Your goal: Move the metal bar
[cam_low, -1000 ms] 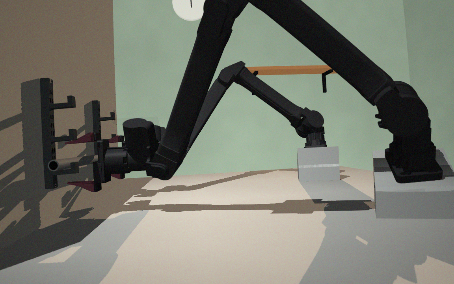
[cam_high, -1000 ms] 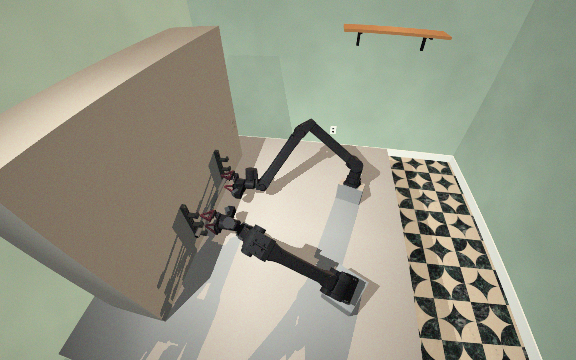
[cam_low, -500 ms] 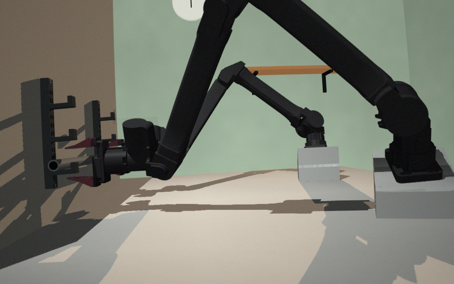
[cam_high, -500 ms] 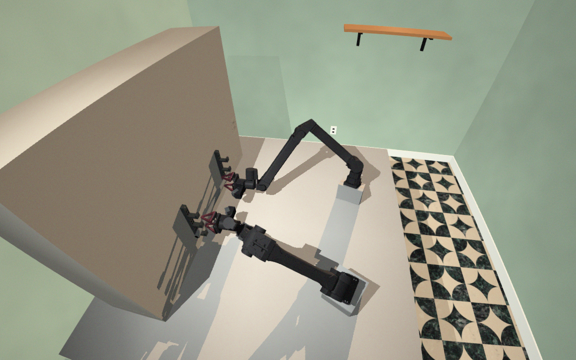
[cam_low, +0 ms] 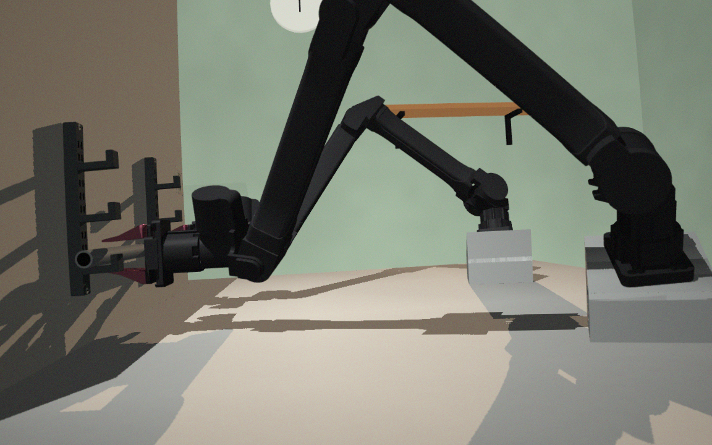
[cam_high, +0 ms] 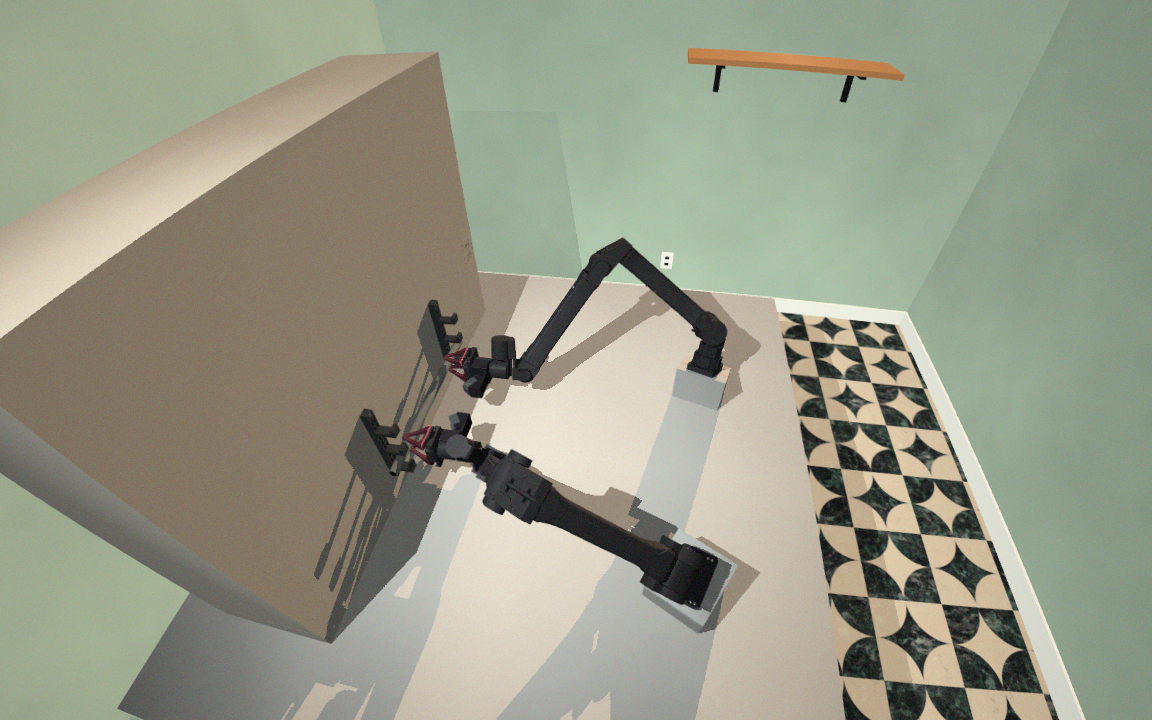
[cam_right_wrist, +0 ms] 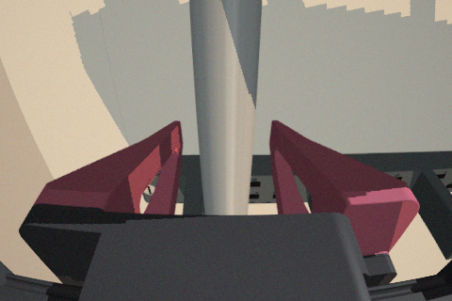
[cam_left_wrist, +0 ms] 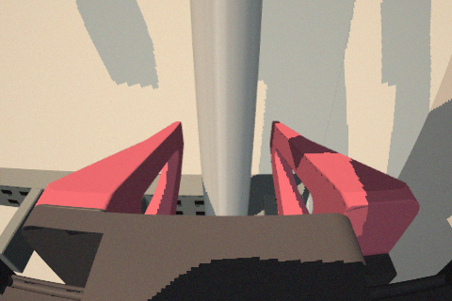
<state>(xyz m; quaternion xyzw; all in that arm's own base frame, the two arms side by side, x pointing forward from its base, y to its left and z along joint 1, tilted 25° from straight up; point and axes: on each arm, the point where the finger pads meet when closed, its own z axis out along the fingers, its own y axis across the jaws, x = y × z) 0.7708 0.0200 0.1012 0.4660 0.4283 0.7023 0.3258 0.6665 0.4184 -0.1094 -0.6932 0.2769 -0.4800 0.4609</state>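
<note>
Now: left hand 1 cm short of the grey metal bar and 15 cm to the left of it. Round my left hand: tall tan wall panel 19 cm ahead, 10 cm to the right, 32 cm above.
</note>
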